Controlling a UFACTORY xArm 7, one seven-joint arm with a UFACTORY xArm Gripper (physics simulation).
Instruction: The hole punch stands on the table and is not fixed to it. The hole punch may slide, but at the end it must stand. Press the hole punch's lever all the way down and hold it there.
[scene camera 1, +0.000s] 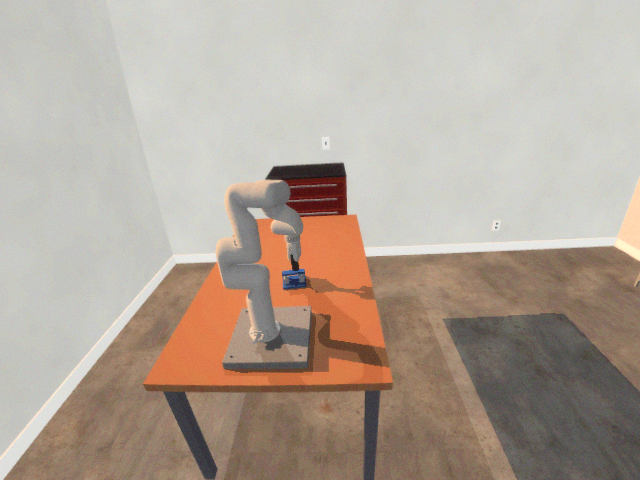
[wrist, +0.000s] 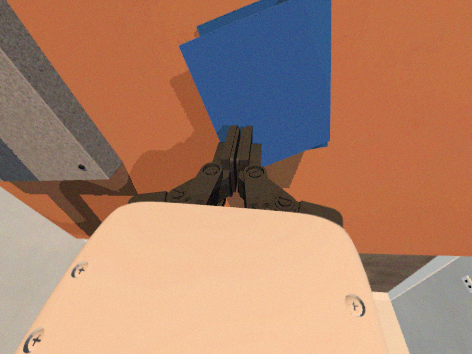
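Pixels of known places: gripper, fingertip midpoint: (scene camera 1: 295, 270) (wrist: 241, 142); arm's base, link origin: (scene camera 1: 265, 331).
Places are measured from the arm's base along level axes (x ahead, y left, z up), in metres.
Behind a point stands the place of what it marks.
Observation:
The blue hole punch (scene camera 1: 294, 279) {x 0.417, y -0.034, z -0.024 m} (wrist: 265, 80) {x 0.400, y -0.018, z 0.033 m} stands upright on the orange table, in front of the robot base. In the wrist view its broad flat blue lever (wrist: 270, 95) {x 0.404, y -0.029, z 0.033 m} fills the upper middle. My gripper (scene camera 1: 295, 269) {x 0.384, y -0.056, z 0.055 m} (wrist: 241, 142) {x 0.384, y -0.056, z 0.055 m} is shut with nothing between its fingers. In the wrist view the fingertips overlap the lower left edge of the lever; in the scene view they are at the punch's far edge, at or just above its top. Whether they touch the lever, and how far it is pressed down, I cannot tell.
The grey base plate (scene camera 1: 294, 356) {x -0.122, y -0.147, z -0.001 m} (wrist: 55, 115) {x 0.160, y -0.059, z 0.002 m} of the arm lies on the orange table (scene camera 1: 206, 330) {x 0.018, y 0.277, z -0.036 m} (wrist: 400, 100) {x 0.540, y -0.060, z -0.036 m}, on the near side of the punch. A red drawer cabinet (scene camera 1: 320, 193) with a black top stands beyond the table's far end.

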